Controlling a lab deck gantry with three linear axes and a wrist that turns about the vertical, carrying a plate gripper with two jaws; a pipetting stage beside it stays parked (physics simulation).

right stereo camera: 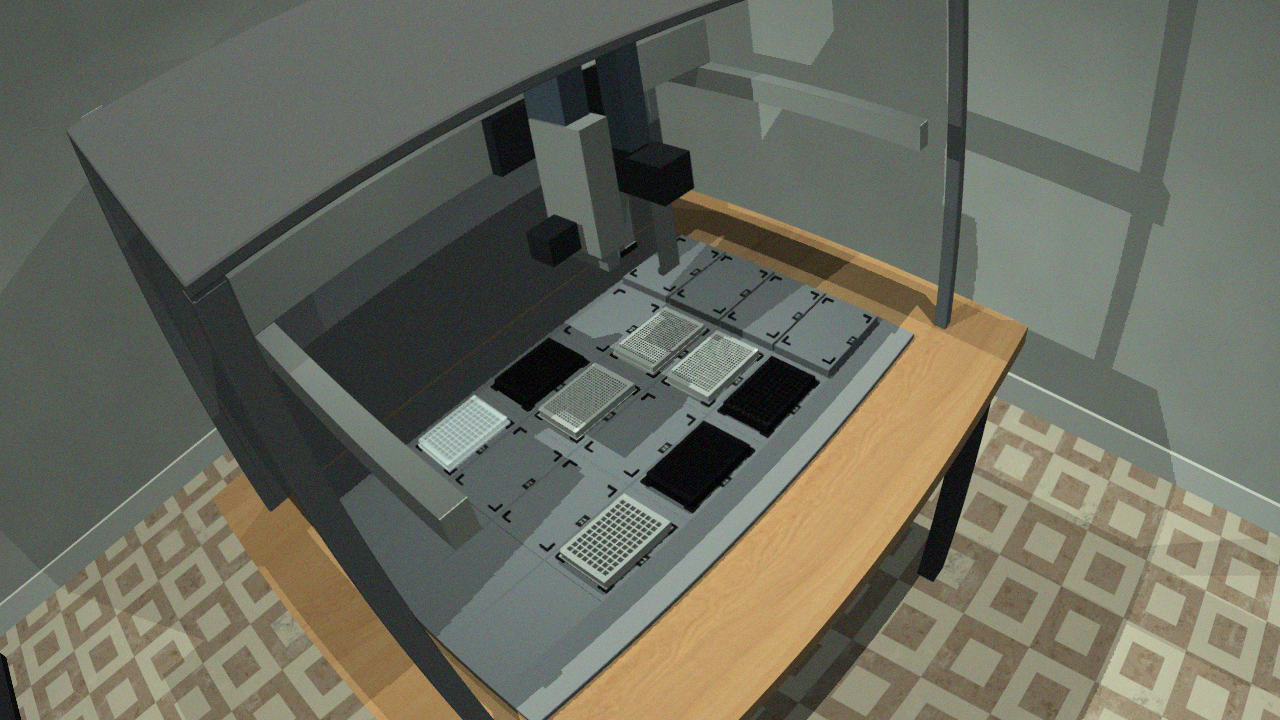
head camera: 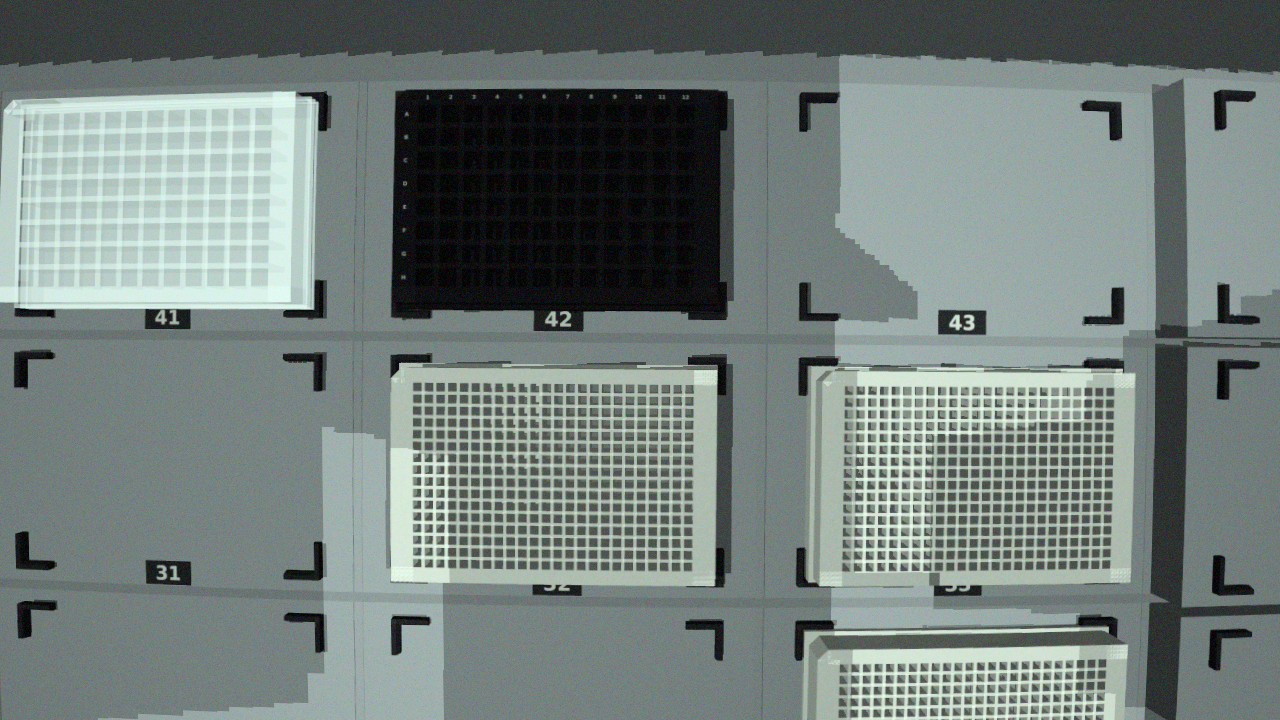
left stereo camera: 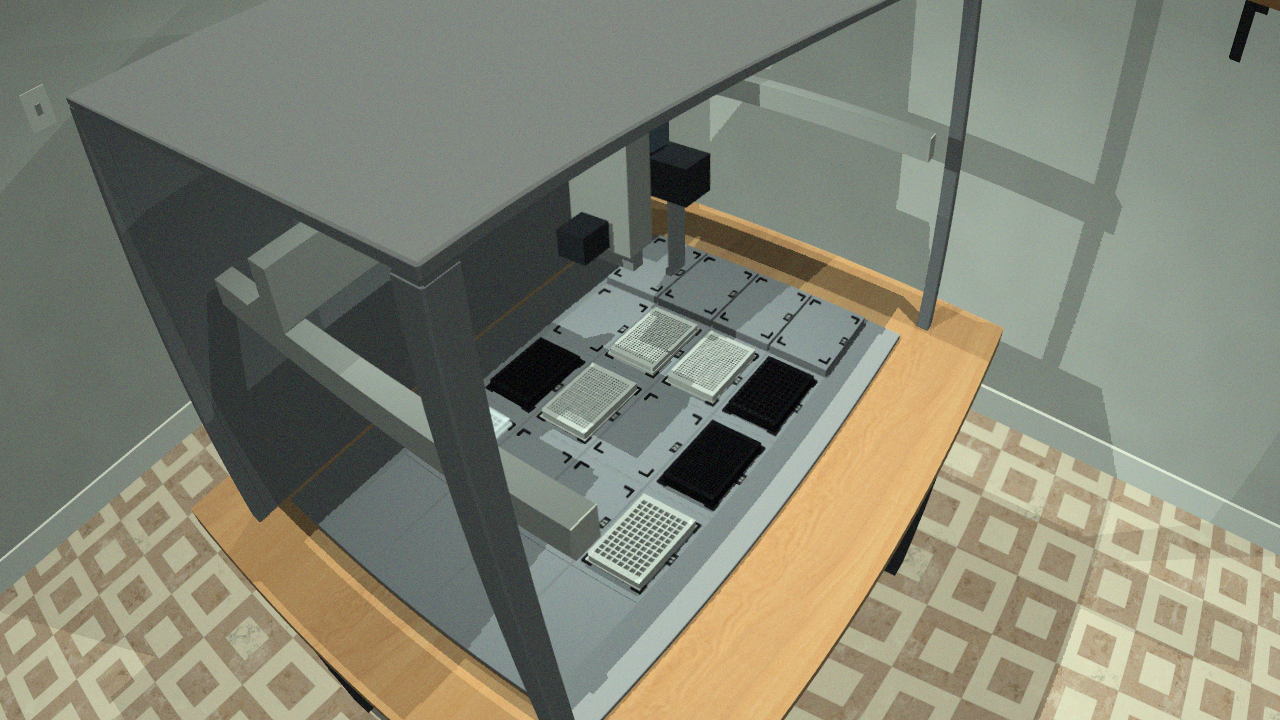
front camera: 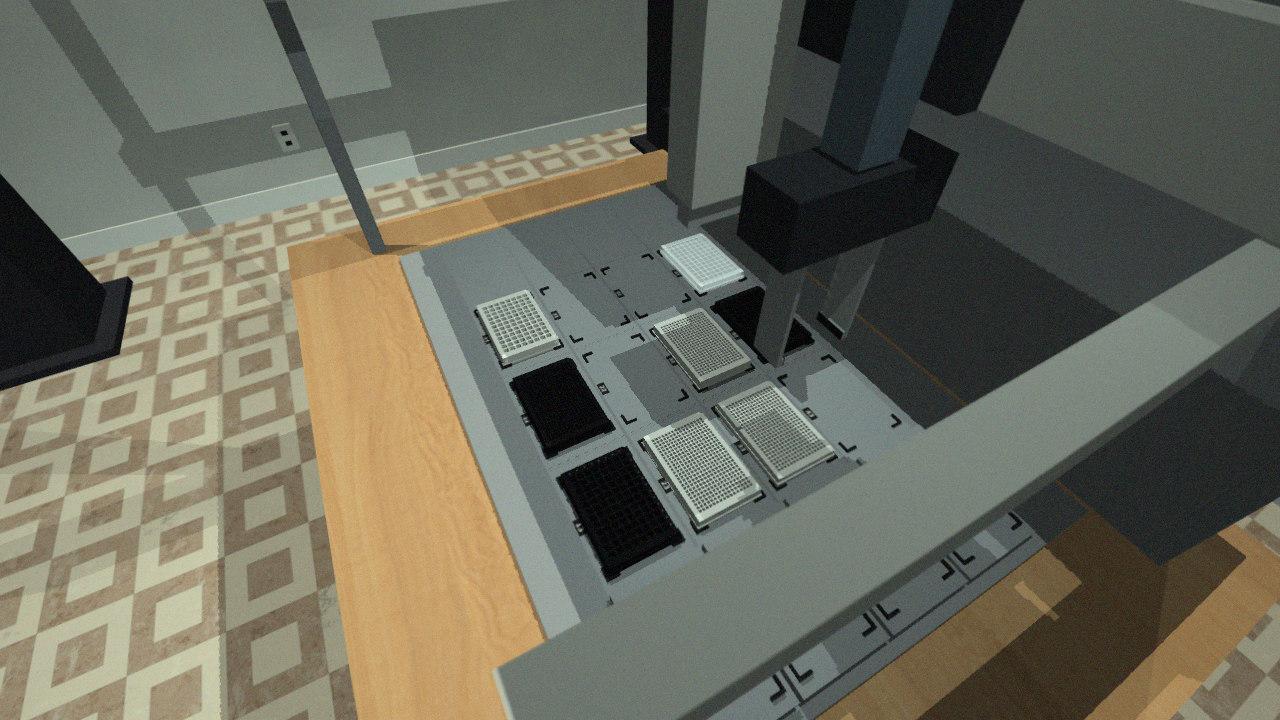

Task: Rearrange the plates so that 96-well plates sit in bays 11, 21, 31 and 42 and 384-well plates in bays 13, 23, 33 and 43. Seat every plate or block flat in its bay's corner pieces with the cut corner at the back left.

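Seen in the pictures: gripper, between the fingertips: [right stereo camera: 647,260] [left stereo camera: 652,260] [front camera: 800,341]; robot's base, origin of its link: [right stereo camera: 606,590] [left stereo camera: 639,591] [front camera: 476,312].
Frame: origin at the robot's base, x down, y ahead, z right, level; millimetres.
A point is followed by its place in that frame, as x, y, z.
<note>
My gripper [front camera: 802,342] @[-160, 392, -257] is open and empty, raised above the deck. In the head view a pale 96-well plate [head camera: 147,197] @[-14, 66, -364] is in bay 41 and a black 96-well plate [head camera: 554,201] @[-14, 228, -362] in bay 42. White 384-well plates stand in bay 32 (plate [head camera: 554,474] @[-14, 229, -258] [front camera: 702,346] @[-14, 236, -254]), bay 33 (plate [head camera: 975,483] @[-12, 391, -255] [front camera: 774,429] @[-14, 396, -254]) and bay 23 (plate [head camera: 971,689] @[-13, 391, -174] [front camera: 702,468] @[-14, 400, -147]), cut corners back left. A white 96-well plate [front camera: 519,325] @[-14, 74, -45] [right stereo camera: 615,540] @[-10, 62, -40] is in bay 11. Black plates stand in bay 12 (plate [front camera: 562,404] @[-14, 238, -43]) and bay 13 (plate [front camera: 619,510] @[-14, 401, -40]). Bays 21, 31 and 43 hold no plate.
The parked pipetting stage [front camera: 729,98] [right stereo camera: 577,179] stands beside the gripper. A grey beam [front camera: 877,483] @[-400, 613, -34] crosses the front view, and a frame post [left stereo camera: 474,447] @[-580, -263, 116] hides part of the deck in the left stereo view. Bay 22 holds no plate.
</note>
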